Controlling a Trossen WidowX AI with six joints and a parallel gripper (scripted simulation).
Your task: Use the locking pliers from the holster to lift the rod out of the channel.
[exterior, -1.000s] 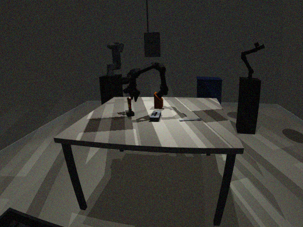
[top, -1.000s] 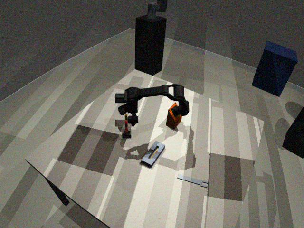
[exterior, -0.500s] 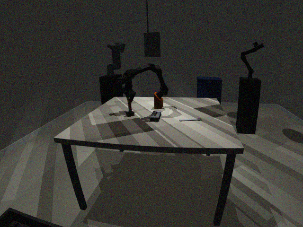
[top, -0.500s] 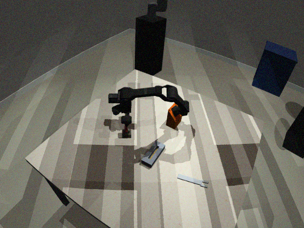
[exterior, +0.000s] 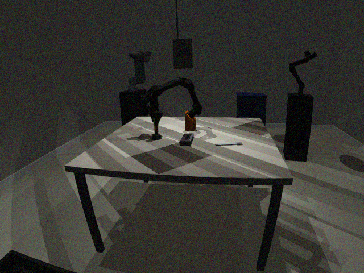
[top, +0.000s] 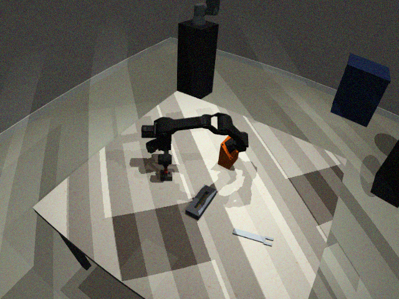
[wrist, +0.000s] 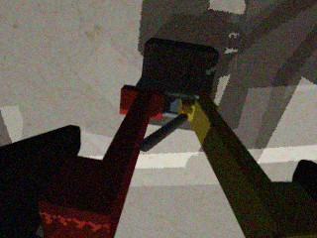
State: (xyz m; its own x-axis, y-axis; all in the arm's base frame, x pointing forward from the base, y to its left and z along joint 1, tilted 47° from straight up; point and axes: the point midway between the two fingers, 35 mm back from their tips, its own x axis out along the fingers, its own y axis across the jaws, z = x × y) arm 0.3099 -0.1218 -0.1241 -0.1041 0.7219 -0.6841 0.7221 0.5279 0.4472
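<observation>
My gripper tip is now 1 cm to the left of the yellow handle, 1 cm past it and 1 cm above it. Round my gripper tip: thin yellow rod (24 cm to the left, 11 cm below, 1 cm ahead); then grey channel block (25 cm to the left, 10 cm below, 2 cm ahead); then dark holster (11 cm below, 1 cm to the left, 1 cm ahead).
</observation>
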